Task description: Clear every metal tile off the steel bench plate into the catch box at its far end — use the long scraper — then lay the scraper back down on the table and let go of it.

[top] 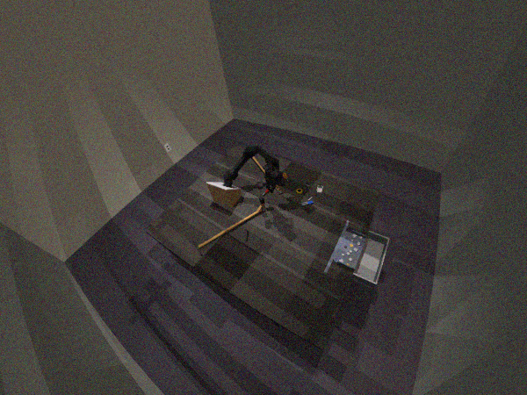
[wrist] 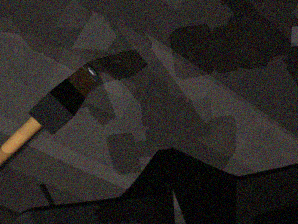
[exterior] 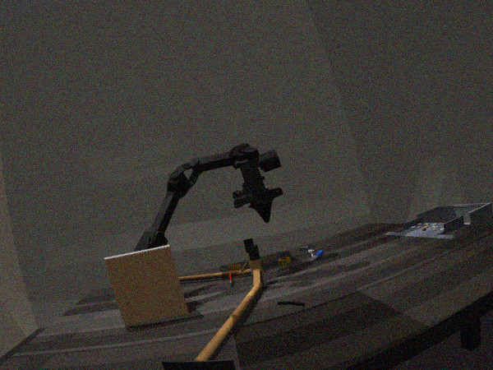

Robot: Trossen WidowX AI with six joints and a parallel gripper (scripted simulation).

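Right now the long scraper is 320 mm to the right of my gripper tip, 150 mm behind it and 140 mm below it. Also, from my gripper tip: red-handled tool 190 mm below, 170 mm behind, 110 mm to the left; blue piece 210 mm to the left, 200 mm below, 180 mm ahead; yellow ring 280 mm to the left, 190 mm below, 60 mm ahead.
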